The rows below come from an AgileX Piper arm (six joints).
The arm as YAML. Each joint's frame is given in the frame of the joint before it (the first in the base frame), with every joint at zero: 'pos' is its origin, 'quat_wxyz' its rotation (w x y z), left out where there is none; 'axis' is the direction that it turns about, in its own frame. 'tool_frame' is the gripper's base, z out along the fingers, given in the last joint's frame.
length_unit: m
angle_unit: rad
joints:
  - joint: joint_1
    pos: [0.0, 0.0, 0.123]
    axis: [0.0, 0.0, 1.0]
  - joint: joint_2
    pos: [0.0, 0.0, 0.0]
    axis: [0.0, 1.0, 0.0]
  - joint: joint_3
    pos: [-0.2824, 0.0, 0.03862]
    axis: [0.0, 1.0, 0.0]
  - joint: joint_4
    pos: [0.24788, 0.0, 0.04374]
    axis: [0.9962, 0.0, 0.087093]
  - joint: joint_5
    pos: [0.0, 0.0, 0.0]
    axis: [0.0, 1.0, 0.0]
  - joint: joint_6
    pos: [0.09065, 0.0, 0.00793]
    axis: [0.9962, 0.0, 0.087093]
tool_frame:
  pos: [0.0, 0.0, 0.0]
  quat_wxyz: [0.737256, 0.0, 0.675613, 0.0]
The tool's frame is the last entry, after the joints.
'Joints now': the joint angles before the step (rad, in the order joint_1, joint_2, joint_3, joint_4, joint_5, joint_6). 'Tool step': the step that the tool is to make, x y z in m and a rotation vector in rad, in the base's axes. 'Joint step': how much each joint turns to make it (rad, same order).
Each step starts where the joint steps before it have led.
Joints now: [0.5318, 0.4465, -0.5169, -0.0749, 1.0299, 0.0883]
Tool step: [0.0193, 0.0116, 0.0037, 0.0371, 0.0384, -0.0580]
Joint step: [-0.0013, 0.1146, -0.0279, 0.0010, -0.0675, 0.0803]
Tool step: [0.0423, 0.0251, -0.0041, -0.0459, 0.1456, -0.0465]
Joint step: [0.0011, 0.2736, -0.0803, -0.0009, -0.0408, 0.0616]
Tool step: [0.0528, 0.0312, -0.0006, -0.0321, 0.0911, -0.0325]
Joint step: [0.0000, 0.2840, -0.1553, -0.0001, -0.0317, 0.0393]
